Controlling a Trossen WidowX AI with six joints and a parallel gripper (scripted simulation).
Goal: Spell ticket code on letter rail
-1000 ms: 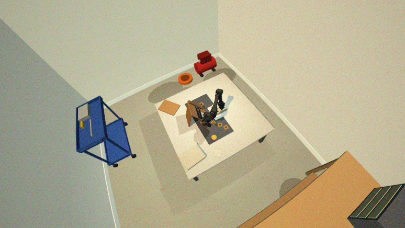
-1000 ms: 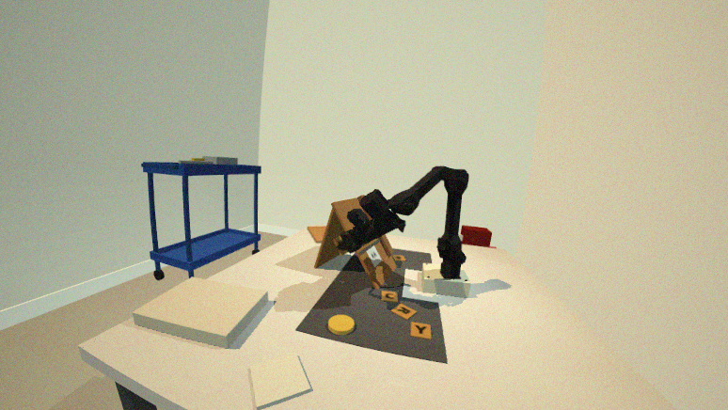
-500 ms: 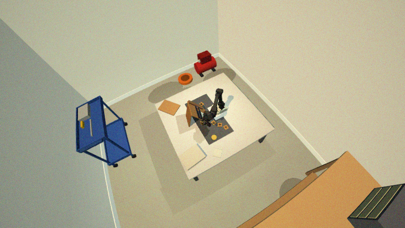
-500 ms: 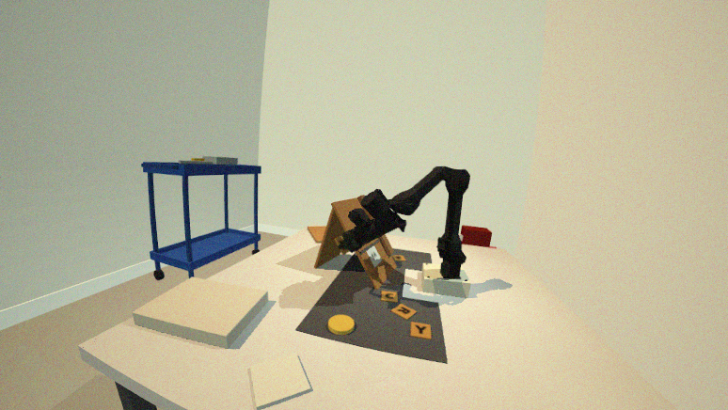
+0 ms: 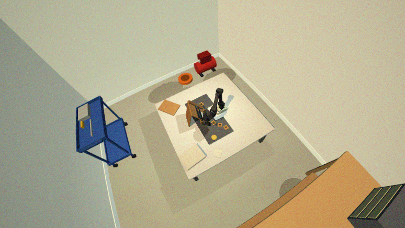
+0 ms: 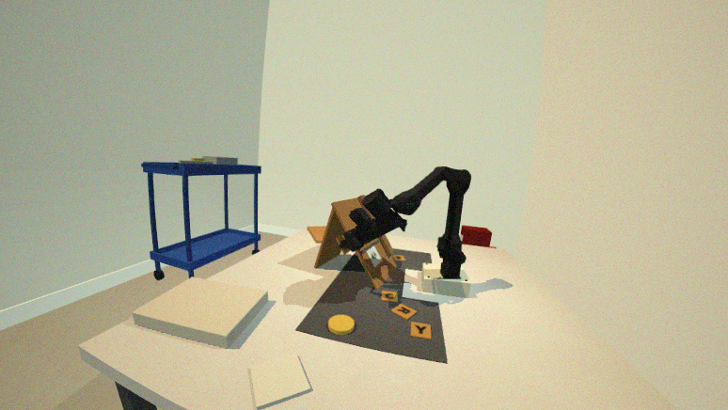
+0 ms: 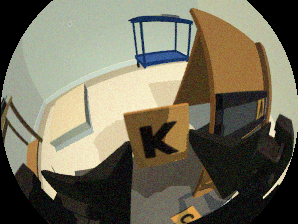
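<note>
Right now my gripper tip is 140 mm to the left of the white ticket, 100 mm past it and 80 mm above it. The rest, counted from my gripper tip: pale pad (390 mm to the left, 160 mm below, 60 mm ahead); yellow disc (200 mm to the left, 160 mm below, 30 mm behind); dark mat (200 mm behind, 170 mm below, 120 mm to the right).
</note>
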